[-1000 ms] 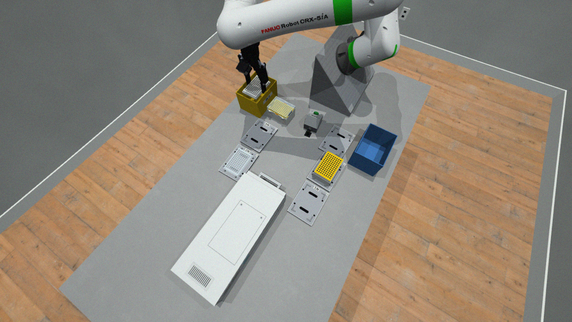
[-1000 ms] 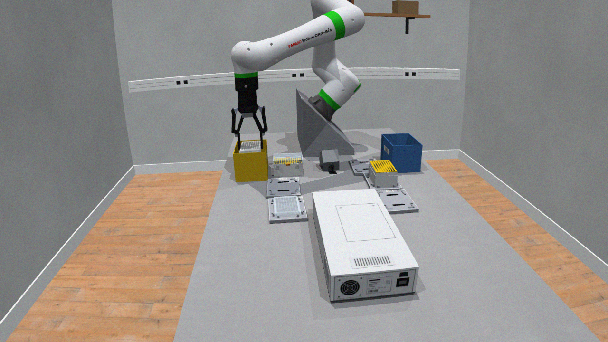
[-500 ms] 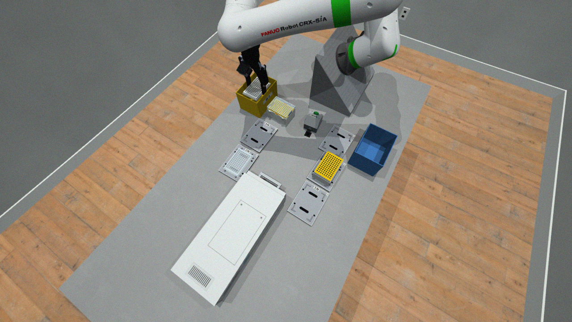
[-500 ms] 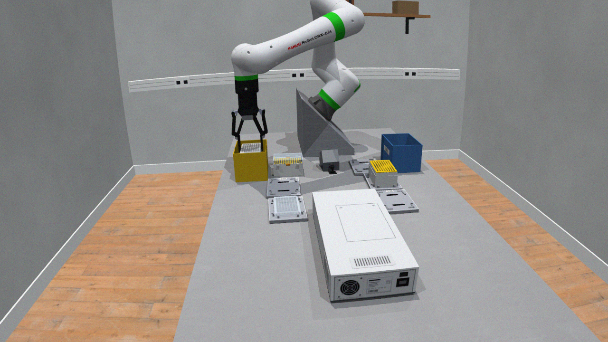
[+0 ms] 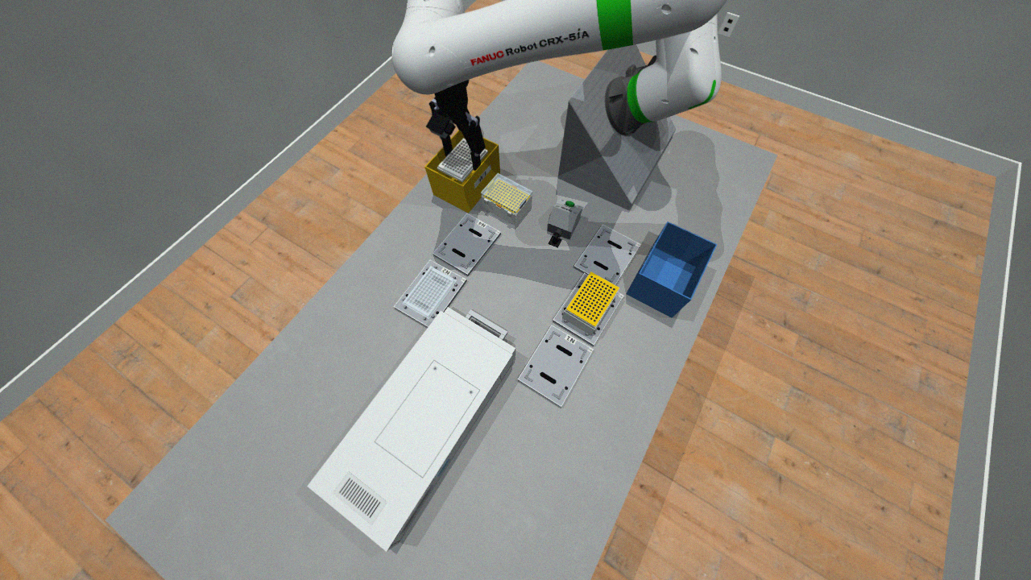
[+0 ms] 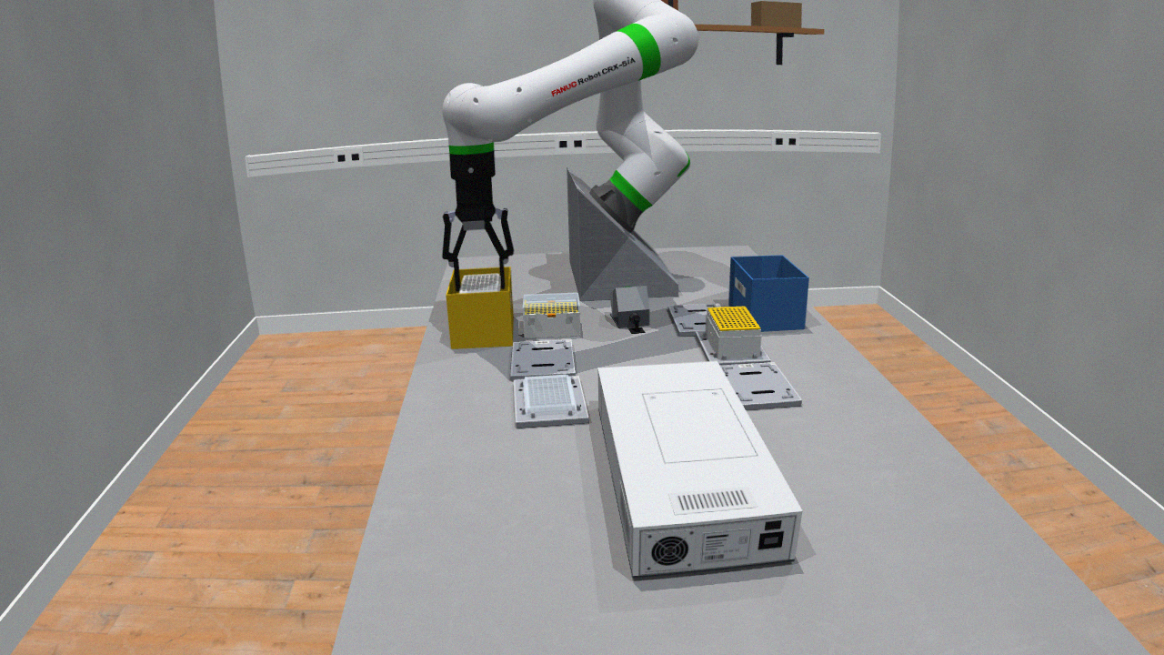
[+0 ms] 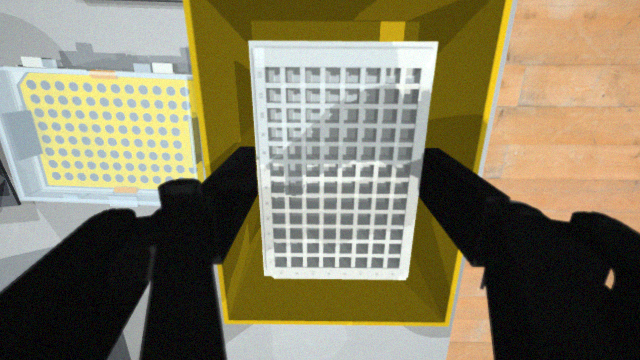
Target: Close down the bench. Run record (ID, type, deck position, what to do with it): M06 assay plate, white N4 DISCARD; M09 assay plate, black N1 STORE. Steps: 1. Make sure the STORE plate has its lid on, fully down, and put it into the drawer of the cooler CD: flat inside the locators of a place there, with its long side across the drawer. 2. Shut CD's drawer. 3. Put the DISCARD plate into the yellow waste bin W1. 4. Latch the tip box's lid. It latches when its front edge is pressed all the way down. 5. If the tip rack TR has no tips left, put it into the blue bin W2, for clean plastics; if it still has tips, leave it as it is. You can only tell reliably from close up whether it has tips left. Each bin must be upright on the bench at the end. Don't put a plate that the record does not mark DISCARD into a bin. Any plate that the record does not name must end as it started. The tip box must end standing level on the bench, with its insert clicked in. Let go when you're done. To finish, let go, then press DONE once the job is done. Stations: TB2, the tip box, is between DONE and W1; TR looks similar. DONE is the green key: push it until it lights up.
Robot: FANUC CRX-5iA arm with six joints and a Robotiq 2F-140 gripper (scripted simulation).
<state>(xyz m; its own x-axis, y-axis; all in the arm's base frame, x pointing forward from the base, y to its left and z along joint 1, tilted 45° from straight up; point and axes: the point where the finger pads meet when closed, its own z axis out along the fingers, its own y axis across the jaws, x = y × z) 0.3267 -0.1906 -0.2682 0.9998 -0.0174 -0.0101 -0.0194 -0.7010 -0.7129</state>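
Now: the white assay plate 20 mm below my hand. Round my hand: nest N4: 180 mm ahead, 120 mm to the left, 120 mm below; tip box lid: 150 mm to the left, 70 mm below, 10 mm ahead; yellow bin W1: 90 mm below.
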